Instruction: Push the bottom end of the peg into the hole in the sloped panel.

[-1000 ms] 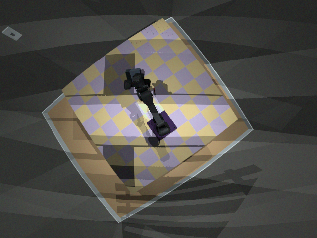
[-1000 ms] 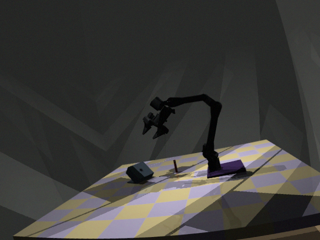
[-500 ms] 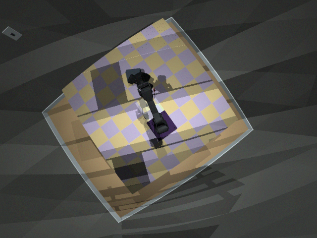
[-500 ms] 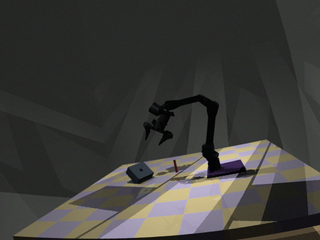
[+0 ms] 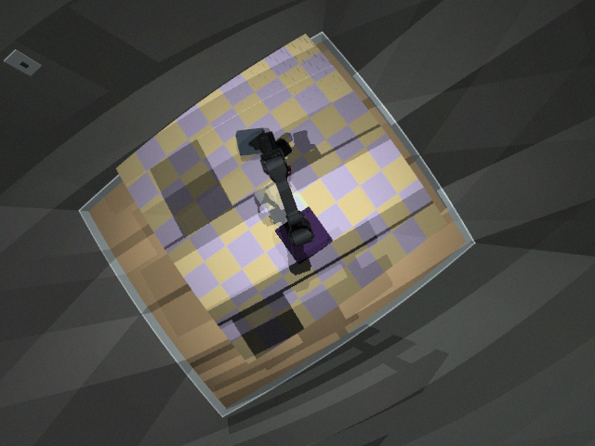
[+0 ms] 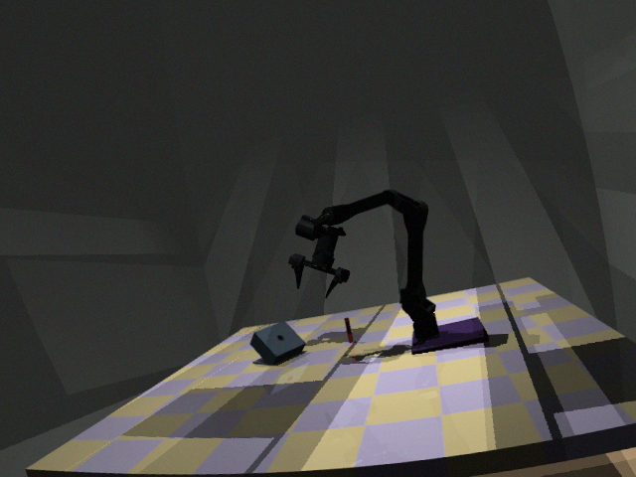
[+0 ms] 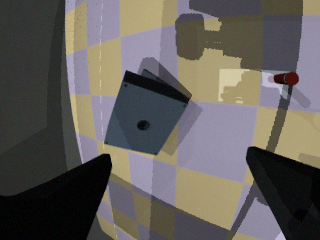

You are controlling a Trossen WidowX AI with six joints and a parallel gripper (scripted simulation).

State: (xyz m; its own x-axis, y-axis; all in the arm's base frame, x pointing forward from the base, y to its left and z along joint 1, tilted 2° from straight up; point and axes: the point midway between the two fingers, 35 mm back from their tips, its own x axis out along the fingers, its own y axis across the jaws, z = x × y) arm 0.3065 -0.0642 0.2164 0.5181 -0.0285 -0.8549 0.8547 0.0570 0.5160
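Right now the red round peg is 80 mm behind my gripper tip, 50 mm to the right of it and 130 mm below it. Round my gripper tip: sloped panel: 140 mm ahead, 20 mm to the left, 140 mm below.
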